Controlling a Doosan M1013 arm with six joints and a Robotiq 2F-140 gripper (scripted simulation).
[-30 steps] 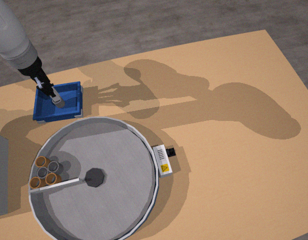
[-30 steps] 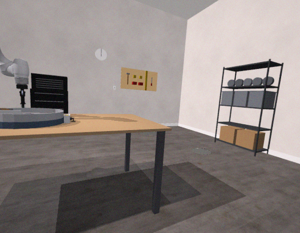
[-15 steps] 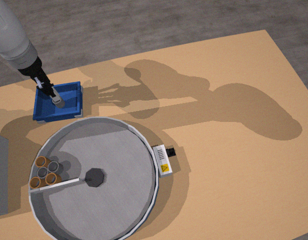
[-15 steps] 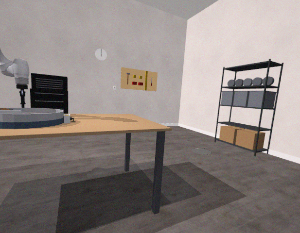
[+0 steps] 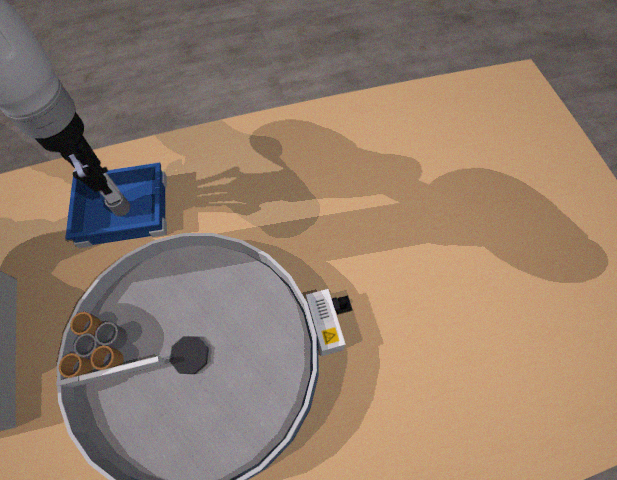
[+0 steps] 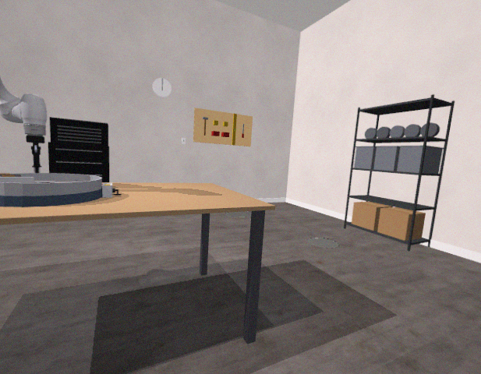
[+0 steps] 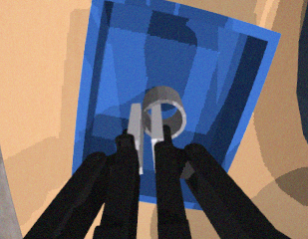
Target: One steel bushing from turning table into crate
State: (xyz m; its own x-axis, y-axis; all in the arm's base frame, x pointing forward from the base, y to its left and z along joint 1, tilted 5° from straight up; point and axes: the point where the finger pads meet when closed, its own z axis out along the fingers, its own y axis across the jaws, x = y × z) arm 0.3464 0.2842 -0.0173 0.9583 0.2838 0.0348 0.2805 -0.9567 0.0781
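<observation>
Now: the blue crate 1 cm to the right of my hand and 5 cm below it. From my hand the other things lie so: turning table: 14 cm ahead, 35 cm to the right, 2 cm below.
</observation>
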